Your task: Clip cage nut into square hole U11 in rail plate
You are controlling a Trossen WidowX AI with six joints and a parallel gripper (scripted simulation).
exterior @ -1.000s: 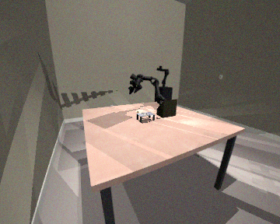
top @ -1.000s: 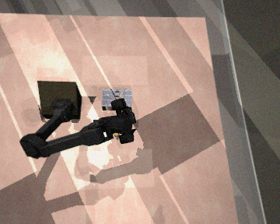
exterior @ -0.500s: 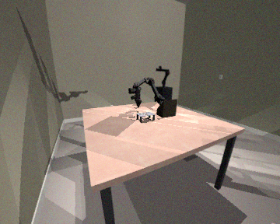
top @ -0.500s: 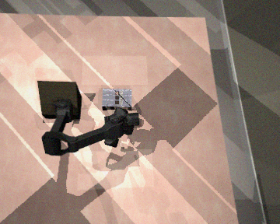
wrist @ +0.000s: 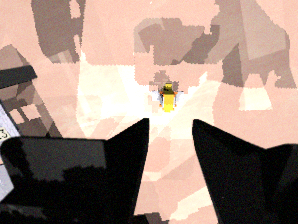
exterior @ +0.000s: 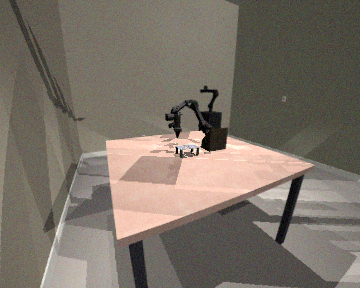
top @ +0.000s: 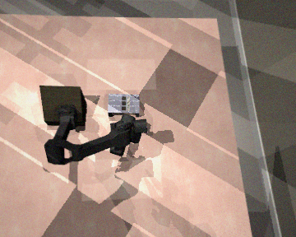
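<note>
Now: gripper tip 7 cm above the cage nut. The rest, counted from my gripper tip: label strip (20 cm to the left, 4 cm ahead, 3 cm below).
</note>
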